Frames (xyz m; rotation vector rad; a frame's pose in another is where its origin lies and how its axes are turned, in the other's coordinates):
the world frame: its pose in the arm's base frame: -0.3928 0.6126 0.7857 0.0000 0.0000 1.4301
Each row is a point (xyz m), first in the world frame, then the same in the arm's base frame.
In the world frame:
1: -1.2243 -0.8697 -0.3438
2: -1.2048 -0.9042 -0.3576
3: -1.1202 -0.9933 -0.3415
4: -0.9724 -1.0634 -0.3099
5: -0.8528 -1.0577 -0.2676
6: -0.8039 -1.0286 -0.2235
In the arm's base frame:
1: 0.2966 -0.7216 0.4419
2: 0.3335 -0.7071 0.4281
3: 0.4336 -0.6358 0.4442
4: 0.5237 -0.4993 0.4758
5: 0.5349 -0.3801 0.5181
6: 0.5129 -0.3276 0.5622

